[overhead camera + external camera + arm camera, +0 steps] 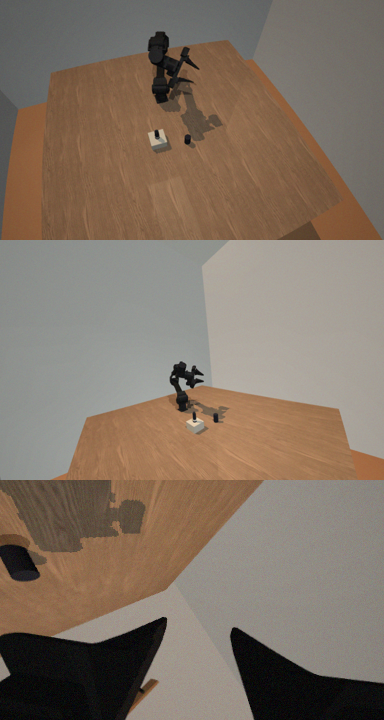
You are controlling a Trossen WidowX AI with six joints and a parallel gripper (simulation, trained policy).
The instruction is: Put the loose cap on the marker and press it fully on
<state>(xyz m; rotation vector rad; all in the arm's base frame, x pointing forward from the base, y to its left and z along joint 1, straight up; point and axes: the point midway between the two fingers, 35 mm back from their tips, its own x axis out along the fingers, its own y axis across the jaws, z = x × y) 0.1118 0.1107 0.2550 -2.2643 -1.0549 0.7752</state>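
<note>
Right now the black cap is 22 cm below my gripper tip, 18 cm ahead of it and 9 cm to the right of it. Round my gripper tip: white holder block (23 cm to the right, 23 cm below, 13 cm ahead).
</note>
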